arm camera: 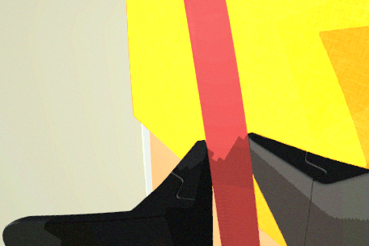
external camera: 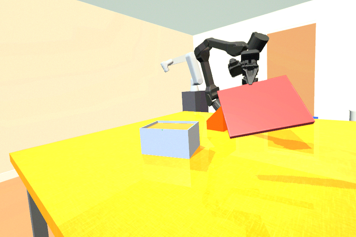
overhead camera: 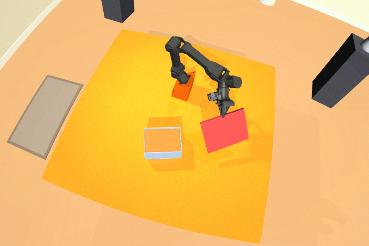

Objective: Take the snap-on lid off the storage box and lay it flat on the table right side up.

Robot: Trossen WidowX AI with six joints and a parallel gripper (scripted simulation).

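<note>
Now: the red lid 60 mm below my gripper tip, 50 mm to the left of it and 30 mm ahead of it. From my gripper tip the other things lie so: pale blue storage box 240 mm to the right, 190 mm below, 190 mm ahead.
</note>
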